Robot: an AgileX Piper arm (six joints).
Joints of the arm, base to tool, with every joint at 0 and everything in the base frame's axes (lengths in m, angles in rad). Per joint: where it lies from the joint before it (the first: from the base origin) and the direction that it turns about. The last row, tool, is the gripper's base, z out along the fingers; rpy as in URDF.
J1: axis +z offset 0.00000 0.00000 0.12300
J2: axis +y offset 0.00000 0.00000 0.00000
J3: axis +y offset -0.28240 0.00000 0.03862
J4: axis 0.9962 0 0.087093 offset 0.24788 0.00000 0.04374
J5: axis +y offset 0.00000 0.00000 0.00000
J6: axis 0.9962 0 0.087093 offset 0.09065 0.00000 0.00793
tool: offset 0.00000 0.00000 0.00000 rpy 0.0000 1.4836 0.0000
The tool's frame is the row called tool.
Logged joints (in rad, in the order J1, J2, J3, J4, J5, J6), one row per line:
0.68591, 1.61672, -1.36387, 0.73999, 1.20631, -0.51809
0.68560, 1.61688, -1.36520, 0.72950, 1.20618, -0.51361
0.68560, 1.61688, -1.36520, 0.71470, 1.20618, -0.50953
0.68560, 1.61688, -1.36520, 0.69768, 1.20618, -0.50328
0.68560, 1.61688, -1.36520, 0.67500, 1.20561, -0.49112
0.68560, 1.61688, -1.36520, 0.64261, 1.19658, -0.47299
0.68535, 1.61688, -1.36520, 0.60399, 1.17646, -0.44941
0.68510, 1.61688, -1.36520, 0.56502, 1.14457, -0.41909
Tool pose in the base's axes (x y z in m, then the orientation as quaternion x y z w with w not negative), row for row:
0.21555, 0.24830, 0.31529, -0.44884, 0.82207, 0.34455, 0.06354
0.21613, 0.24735, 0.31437, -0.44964, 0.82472, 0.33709, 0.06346
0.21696, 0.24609, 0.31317, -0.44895, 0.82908, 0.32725, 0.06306
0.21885, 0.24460, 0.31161, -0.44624, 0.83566, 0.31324, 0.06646
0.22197, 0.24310, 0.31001, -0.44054, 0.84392, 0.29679, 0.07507
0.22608, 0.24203, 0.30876, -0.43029, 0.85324, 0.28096, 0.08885
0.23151, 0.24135, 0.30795, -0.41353, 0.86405, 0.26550, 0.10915
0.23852, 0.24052, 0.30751, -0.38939, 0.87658, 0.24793, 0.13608
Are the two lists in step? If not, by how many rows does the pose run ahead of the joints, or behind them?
The pose runs 2 rows ahead of the joints: the pose in row i belongs to the joints in row i + 2.
